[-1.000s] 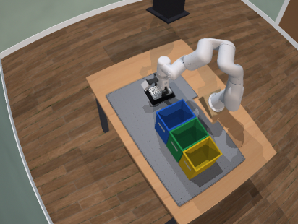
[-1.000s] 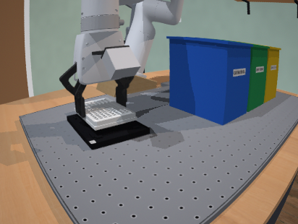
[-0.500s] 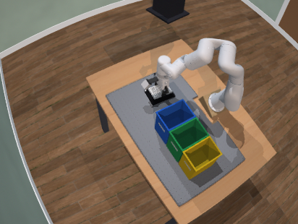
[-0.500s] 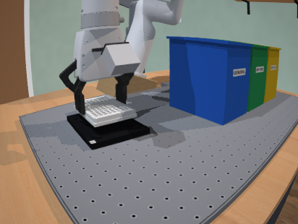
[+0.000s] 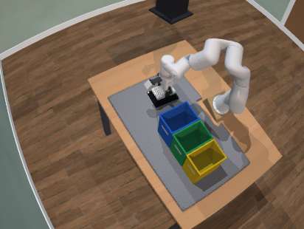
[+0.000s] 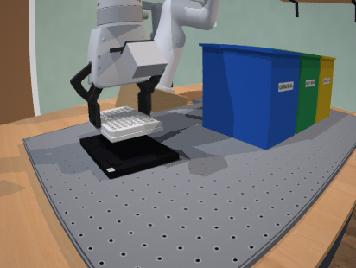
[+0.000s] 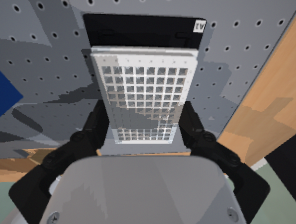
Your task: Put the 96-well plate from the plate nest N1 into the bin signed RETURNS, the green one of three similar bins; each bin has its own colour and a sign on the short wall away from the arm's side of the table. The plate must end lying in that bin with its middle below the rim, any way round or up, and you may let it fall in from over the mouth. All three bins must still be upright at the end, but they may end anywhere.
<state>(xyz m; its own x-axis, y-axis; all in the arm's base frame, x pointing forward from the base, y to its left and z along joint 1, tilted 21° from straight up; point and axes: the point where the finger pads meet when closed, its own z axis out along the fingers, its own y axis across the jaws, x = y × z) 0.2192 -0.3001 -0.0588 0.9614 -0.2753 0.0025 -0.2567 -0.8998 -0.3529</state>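
Now: the black plate nest 6 cm below my hand. From my hand the other things lie so: white 96-well plate (1 cm below); then blue bin (12 cm ahead, 24 cm to the left, 2 cm above); then green bin (15 cm ahead, 37 cm to the left, 2 cm above).
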